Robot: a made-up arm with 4 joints.
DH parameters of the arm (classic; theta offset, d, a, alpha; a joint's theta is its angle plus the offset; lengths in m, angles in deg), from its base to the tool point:
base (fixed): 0 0.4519 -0.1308 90
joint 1: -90 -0.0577 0.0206 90
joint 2: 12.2 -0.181 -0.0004 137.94
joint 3: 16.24 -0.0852 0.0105 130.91
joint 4: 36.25 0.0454 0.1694 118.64
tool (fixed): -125.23 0.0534 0 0
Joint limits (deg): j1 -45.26..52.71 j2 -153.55..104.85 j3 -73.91..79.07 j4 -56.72..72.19
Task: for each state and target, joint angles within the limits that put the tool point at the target. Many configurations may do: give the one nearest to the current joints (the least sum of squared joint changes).
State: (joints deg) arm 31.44 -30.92 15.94 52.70
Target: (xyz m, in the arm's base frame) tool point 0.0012 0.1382 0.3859
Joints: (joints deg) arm 40.49 -17.16 51.28 2.99
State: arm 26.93 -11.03 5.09 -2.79
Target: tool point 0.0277 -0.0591 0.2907
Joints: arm 6.31 5.70 -10.67 -9.72
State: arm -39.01 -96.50 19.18 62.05
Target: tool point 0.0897 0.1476 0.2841
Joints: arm -21.56 -95.49 21.77 65.99
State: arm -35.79 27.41 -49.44 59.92
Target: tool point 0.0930 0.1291 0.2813
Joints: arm -45.26 75.56 -52.69 71.03
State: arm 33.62 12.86 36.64 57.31
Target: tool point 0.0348 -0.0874 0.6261
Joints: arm 52.71 55.83 -0.91 33.83
